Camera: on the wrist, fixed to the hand. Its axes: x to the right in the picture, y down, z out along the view.
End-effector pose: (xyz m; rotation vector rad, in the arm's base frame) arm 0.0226 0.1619 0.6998 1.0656 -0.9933 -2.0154
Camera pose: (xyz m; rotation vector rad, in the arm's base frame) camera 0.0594 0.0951 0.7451 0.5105 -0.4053 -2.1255
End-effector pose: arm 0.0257 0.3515 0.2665 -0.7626 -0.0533 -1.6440
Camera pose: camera 0.0800 0.3003 0.2186 -1.3459 0.4146 -1.5011
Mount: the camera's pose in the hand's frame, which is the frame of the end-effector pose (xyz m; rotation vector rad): 0.0192 0.0788 -0.0358 -0.6363 -0.1522 0.1079
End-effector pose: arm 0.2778 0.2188 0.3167 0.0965 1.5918 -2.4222
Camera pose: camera 0.2750 0.2186 0.2281 -0.1099 2.1240 -1.6968
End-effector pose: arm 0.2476 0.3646 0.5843 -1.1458 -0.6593 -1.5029
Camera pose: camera 0.3122 0.3047 0.5747 -1.7584 -0.2039 -1.5882
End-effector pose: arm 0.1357 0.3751 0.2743 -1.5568 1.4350 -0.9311
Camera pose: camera 0.0729 0.3508 0.2166 -1.9214 1.7823 -0.2823
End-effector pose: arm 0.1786 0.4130 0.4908 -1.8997 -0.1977 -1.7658
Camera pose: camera 0.1852 0.3247 0.4872 -2.4240 0.4609 -1.7379
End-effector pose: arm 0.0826 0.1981 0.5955 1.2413 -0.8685 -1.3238
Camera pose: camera 0.1365 0.1722 0.6609 0.5964 -0.5379 -1.4643
